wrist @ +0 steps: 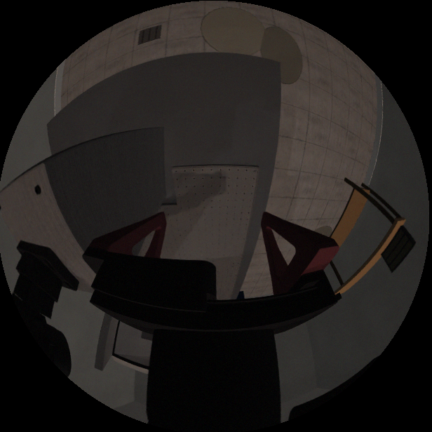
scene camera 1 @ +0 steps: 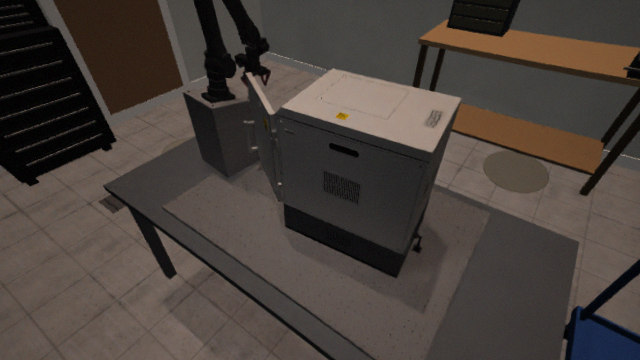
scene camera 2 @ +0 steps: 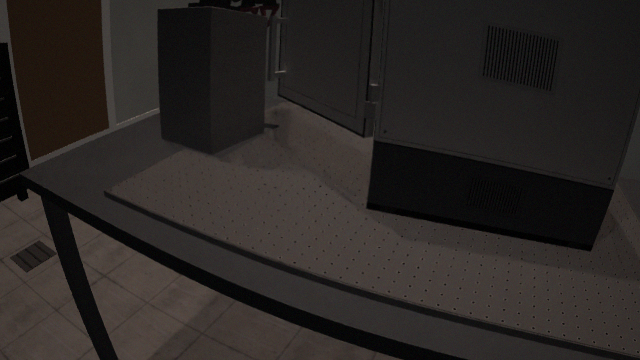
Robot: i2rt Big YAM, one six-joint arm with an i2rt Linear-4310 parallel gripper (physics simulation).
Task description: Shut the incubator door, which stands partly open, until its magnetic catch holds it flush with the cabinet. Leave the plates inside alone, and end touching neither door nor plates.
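Where they show: arm's base at its link origin: [scene camera 1: 218, 97] [scene camera 2: 213, 10].
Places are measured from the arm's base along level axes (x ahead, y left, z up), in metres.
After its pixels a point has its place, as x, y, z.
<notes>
The white incubator cabinet [scene camera 1: 310, 175] {0.640, -0.055, -0.015} [scene camera 2: 430, 100] {0.609, -0.064, -0.120} stands on the table. Its door [scene camera 1: 263, 130] {0.399, -0.056, 0.045} [scene camera 2: 325, 60] {0.387, -0.051, -0.090} stands wide open on the left side, swung out from its hinges. The bar handle [scene camera 2: 272, 50] {0.232, -0.027, -0.088} is on the door's free edge, facing the arm's pedestal. My gripper [scene camera 1: 256, 78] {-0.073, 0.255, -0.071} [wrist: 213, 217] is open and empty. In scene camera 1 it is up by the door's top free corner, partly behind it; whether it touches the door cannot be told. Its red fingers partly show at the top edge of scene camera 2. The plates do not show.
The arm's grey pedestal [scene camera 1: 227, 135] {0.086, -0.040, -0.134} [scene camera 2: 210, 75] {0.088, -0.082, -0.154} [wrist: 110, 185] stands close to the door's free edge. A perforated board [scene camera 1: 350, 305] {0.929, -0.151, -0.343} [scene camera 2: 250, 225] {0.399, -0.270, -0.343} [wrist: 200, 240] lies under the incubator. A wooden bench [scene camera 1: 525, 50], a blue cart [scene camera 1: 605, 337] and a black drawer cabinet [scene camera 1: 50, 105] stand around the table.
</notes>
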